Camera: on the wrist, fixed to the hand. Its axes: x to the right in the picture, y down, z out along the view.
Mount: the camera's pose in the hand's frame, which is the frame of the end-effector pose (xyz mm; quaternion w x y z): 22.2 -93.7 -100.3 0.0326 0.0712 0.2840 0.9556
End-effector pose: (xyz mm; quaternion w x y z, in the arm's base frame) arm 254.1 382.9 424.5 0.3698 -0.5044 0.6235 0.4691
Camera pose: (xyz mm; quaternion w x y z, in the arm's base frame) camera 341.9 275.8 412.6 0.5774 -0.4725 -0.6408 -0.1810
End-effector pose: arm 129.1 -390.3 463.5 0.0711 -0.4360 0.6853 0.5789
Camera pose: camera 220.1 -482.8 413.6 0.7145 -0.4813 -0.5004 0.0858
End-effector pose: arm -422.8 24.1 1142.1 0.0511 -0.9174 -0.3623 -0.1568
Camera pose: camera -496.4 86.3 1242.3 0.3197 -0.3279 0.8682 -0.1910
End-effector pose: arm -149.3 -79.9 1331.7 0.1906 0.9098 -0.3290 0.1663
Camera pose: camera -88.9 20.6 1406.4 0.1240 0.3184 0.8142 -0.4694
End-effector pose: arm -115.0 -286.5 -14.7 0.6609 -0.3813 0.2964 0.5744
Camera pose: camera -14.4 -364.0 -71.3 0.5844 -0.1547 -0.6026 -0.5209
